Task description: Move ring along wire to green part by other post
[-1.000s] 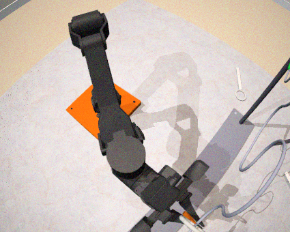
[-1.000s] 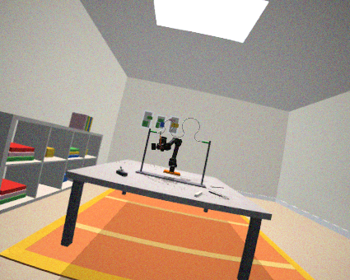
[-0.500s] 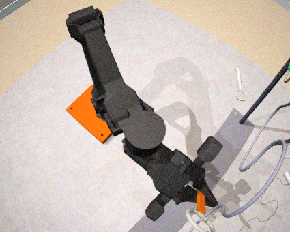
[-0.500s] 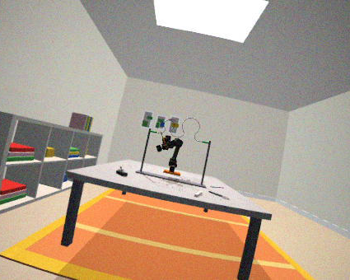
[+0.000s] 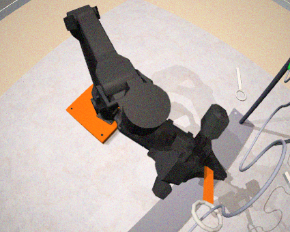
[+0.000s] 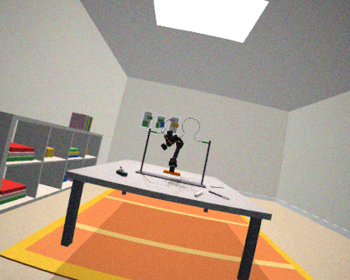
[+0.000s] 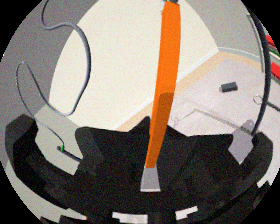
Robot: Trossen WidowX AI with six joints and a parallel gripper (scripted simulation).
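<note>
Now: the ring tool with orange handle 3 cm behind my gripper tip, 6 cm to the right of it and 6 cm above it. From my gripper tip the other things lie so: ring tool 51 cm to the left, 31 cm below; white block 38 cm ahead, 22 cm to the left, 31 cm below.
</note>
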